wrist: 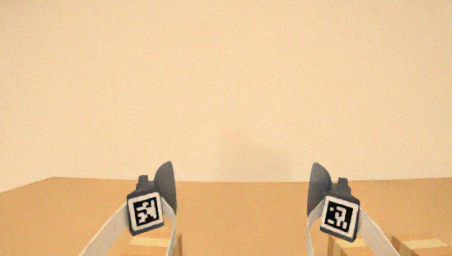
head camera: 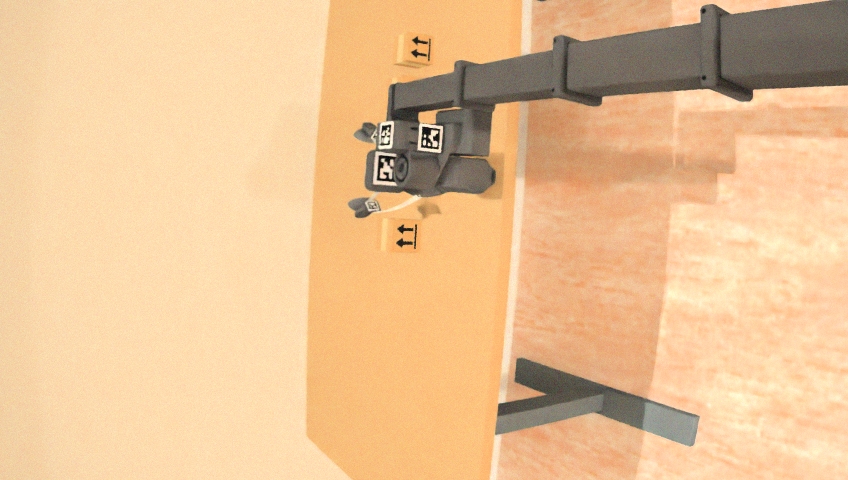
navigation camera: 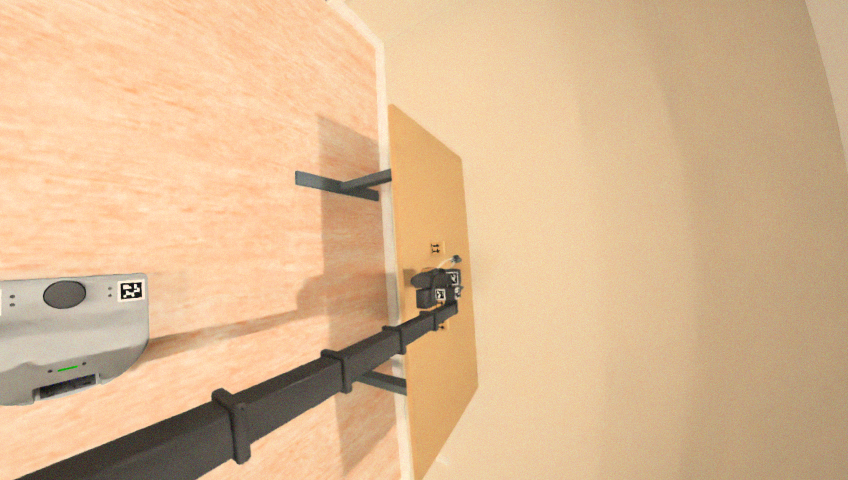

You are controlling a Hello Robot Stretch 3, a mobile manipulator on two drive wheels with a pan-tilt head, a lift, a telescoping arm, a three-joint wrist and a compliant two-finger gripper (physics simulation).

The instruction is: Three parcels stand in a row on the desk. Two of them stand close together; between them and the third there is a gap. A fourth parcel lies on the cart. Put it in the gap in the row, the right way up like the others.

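Frame: origin at the robot's base, x ahead, y left, z up, level; metres.
Where they show: gripper, fingertip midpoint: (head camera: 357,169); robot's base, link origin: (navigation camera: 66,293).
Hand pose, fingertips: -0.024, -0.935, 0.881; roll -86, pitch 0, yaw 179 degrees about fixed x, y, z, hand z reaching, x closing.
Things, the pixels of their top centre, and the offset from my fingertips, as dx, dy, dz. "spot": a spot on its surface instead. Level surfaces: height alone.
- desk, surface height: dz -0.161
- single parcel, top centre: (head camera: 384,234) (navigation camera: 444,248) +0.108, -0.085, -0.103
- end parcel, top centre: (head camera: 400,48) (navigation camera: 448,323) -0.233, -0.086, -0.107
- dark desk leg, surface spot: (head camera: 550,410) (navigation camera: 363,181) spot: +0.548, -0.163, -0.648
My gripper (head camera: 362,169) (navigation camera: 458,274) (wrist: 241,181) is open, with its fingers wide apart above the desk (head camera: 404,333) (navigation camera: 416,196) (wrist: 242,225). Nothing shows between the fingers. The single parcel (head camera: 405,236) (navigation camera: 437,248) (wrist: 151,243) stands with two arrows pointing up; its top shows at lower left in the wrist view. On the other side, an end parcel (head camera: 413,48) (navigation camera: 443,326) (wrist: 422,244) stands beside a second parcel (wrist: 350,246), which the arm mostly covers in the head view. The fourth parcel does not show; the gripper body hides the desk below it.
The telescoping arm (head camera: 630,68) (navigation camera: 297,389) reaches over the desk's front edge and crosses above the paired parcels. A plain wall (head camera: 160,237) (navigation camera: 595,237) (wrist: 225,90) rises behind the desk. A dark desk leg (head camera: 550,410) (navigation camera: 365,179) stands below.
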